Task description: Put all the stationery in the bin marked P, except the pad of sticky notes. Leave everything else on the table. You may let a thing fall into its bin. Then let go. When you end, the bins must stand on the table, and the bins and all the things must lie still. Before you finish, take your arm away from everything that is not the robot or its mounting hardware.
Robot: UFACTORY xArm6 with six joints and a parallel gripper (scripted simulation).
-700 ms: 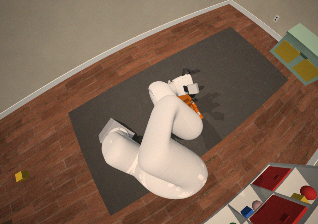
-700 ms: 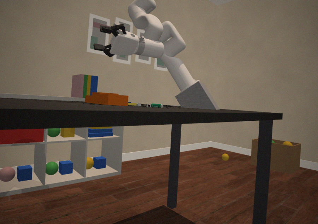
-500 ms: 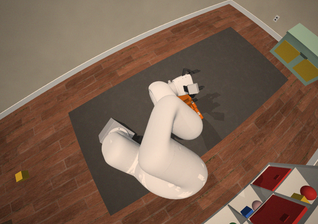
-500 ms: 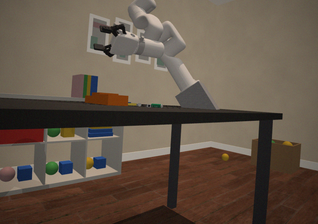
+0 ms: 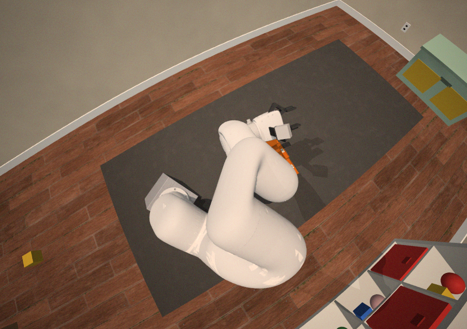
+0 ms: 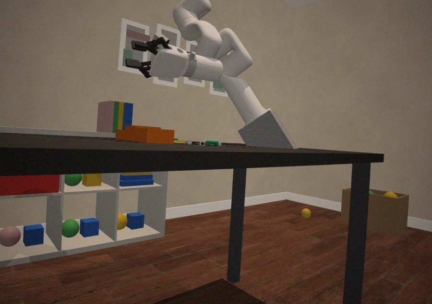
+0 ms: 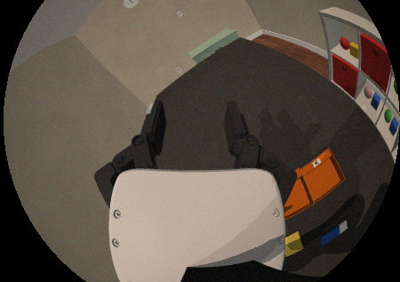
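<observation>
The orange bin is 230 mm below my hand, 70 mm behind it and 40 mm to the right of it. Also, from my hand: silver bolt (240 mm below, 160 mm behind, 70 mm to the left); then sticky notes pad (240 mm below, 170 mm behind, 20 mm to the right); then white item (240 mm below, 160 mm behind, 130 mm to the left).
</observation>
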